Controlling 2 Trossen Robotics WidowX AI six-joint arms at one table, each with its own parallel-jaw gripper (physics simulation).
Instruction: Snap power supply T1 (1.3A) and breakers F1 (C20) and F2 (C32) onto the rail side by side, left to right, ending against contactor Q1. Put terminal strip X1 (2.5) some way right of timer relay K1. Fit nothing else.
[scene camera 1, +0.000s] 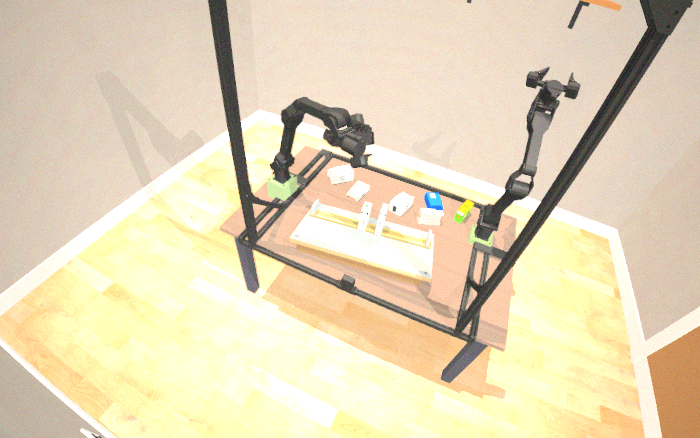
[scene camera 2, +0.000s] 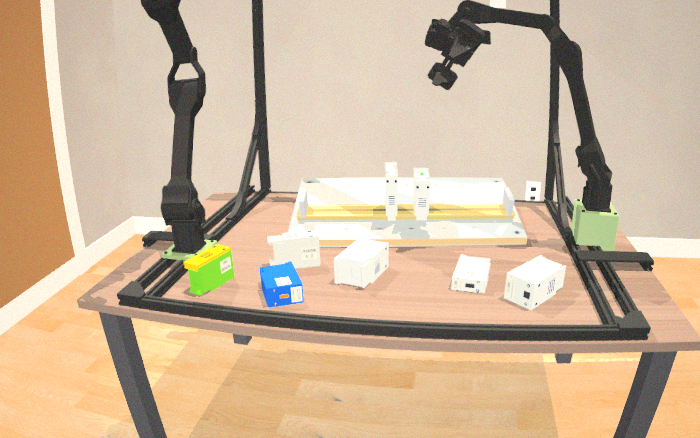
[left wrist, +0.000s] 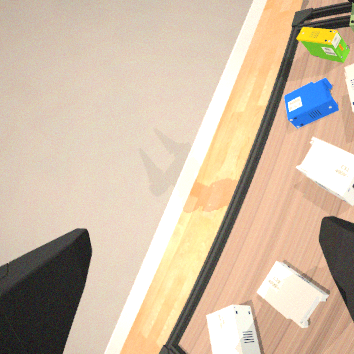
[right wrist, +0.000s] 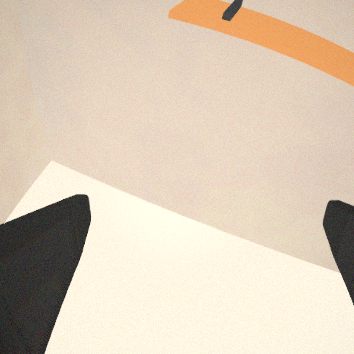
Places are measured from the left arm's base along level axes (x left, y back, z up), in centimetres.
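Pixels of known places: left gripper, between the fingertips: (scene camera 2: 442, 71) (left wrist: 207, 236); right gripper, between the fingertips: (scene camera 1: 560, 70) (right wrist: 212, 211); left arm's base, origin of its link: (scene camera 1: 281, 178) (scene camera 2: 596, 207); right arm's base, origin of its link: (scene camera 1: 481, 234) (scene camera 2: 189, 247).
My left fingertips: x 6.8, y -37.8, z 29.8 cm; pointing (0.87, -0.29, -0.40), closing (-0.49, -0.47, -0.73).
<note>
Ahead of a thing's pixels: the offset from my left fingertips to its top centre.
The rail (scene camera 1: 407, 236) (scene camera 2: 469, 212) carries two upright white modules, standing apart: one {dz -24.1, dx -7.2, dy -5.6 cm} (scene camera 1: 364, 216) (scene camera 2: 421, 193) with a green dot, and a slimmer one {dz -22.6, dx -5.4, dy -12.5 cm} (scene camera 1: 381, 220) (scene camera 2: 391, 192). I cannot read which is Q1 or K1. Loose on the table lie a vented white block {dz -34.3, dx +20.1, dy +21.5 cm} (scene camera 1: 340, 174) (scene camera 2: 535, 282) (left wrist: 232, 330), a flatter white block {dz -37.0, dx +15.5, dy +8.5 cm} (scene camera 1: 358, 190) (scene camera 2: 470, 273) (left wrist: 291, 294), a larger white block {dz -34.3, dx +18.0, dy -13.6 cm} (scene camera 1: 401, 204) (scene camera 2: 361, 263) (left wrist: 330, 170) and a pale block {dz -32.9, dx +16.5, dy -28.7 cm} (scene camera 1: 429, 216) (scene camera 2: 296, 251). Their labels are too small to tell. My left gripper (scene camera 1: 367, 147) (left wrist: 207, 236) is open, above the table's back edge. My right gripper (scene camera 1: 559, 74) (right wrist: 212, 211) is open, raised high.
A blue block {dz -35.8, dx +29.0, dy -26.8 cm} (scene camera 1: 433, 200) (scene camera 2: 281, 284) (left wrist: 311, 103) and a green block with a yellow top {dz -32.9, dx +30.0, dy -41.8 cm} (scene camera 1: 464, 211) (scene camera 2: 210, 269) (left wrist: 324, 44) also lie on the table. The rail stands on a white board (scene camera 1: 330, 240) (scene camera 2: 454, 236). Black frame beams border the table, and tall posts rise from it.
</note>
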